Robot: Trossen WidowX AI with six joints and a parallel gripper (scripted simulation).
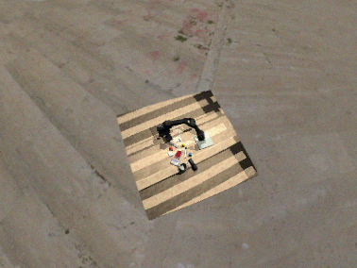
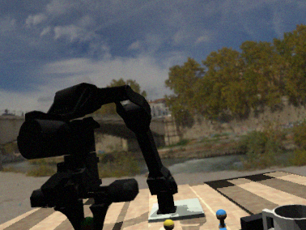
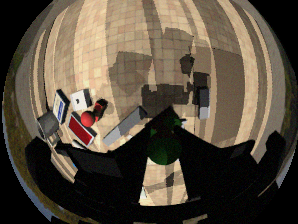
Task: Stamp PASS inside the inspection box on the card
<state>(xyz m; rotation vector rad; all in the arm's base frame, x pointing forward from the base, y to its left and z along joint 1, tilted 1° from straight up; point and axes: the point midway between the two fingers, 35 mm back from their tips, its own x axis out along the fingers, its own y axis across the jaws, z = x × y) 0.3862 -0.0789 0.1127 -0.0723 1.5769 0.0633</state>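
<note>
Right now the red ink pad is 20 cm to the left of my gripper tip, 9 cm below it and 8 cm behind it. The rest, counted from my gripper tip: red-topped stamp (12 cm to the left, 7 cm below, 2 cm behind); grey flat bar (8 cm to the left, 8 cm below, 6 cm behind); green-topped stamp (right at my gripper tip).
</note>
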